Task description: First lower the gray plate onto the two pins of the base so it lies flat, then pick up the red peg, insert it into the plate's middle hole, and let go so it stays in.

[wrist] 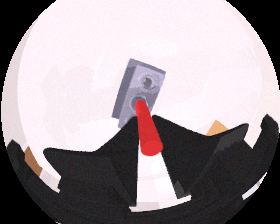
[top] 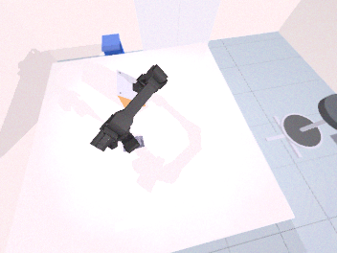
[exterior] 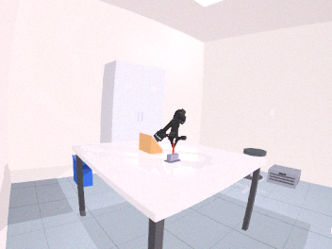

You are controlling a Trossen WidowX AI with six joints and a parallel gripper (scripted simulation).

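The red peg lies right at my gripper tip. Round my gripper tip: gray plate (60 mm below).
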